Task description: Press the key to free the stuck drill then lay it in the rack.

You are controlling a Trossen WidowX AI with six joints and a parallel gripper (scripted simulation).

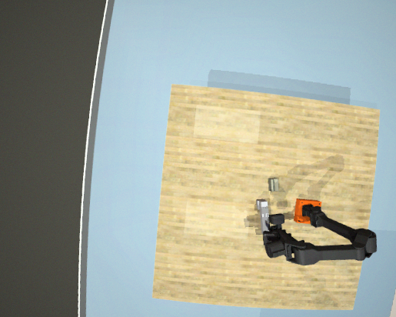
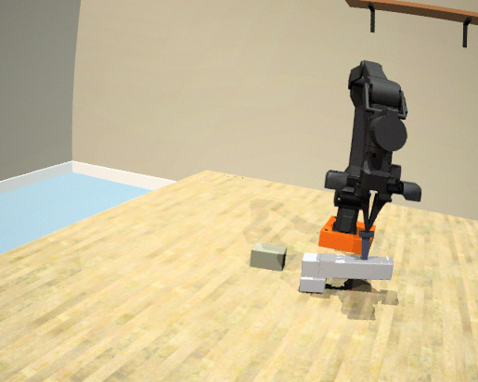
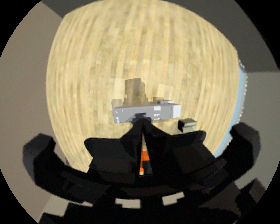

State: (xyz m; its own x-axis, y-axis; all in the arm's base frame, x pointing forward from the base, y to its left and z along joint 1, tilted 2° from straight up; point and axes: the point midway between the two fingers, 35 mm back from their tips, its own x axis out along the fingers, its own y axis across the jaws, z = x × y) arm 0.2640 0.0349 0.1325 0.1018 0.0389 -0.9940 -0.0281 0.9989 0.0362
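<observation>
Right now my gripper tip is 30 mm above the thin dark blue key. Also, from my gripper tip: housing (10 mm behind, 30 mm to the right, 90 mm below); grey slatted rack (80 mm behind, 200 mm to the right, 120 mm below); drill (10 mm behind, 50 mm to the right, 80 mm below).
</observation>
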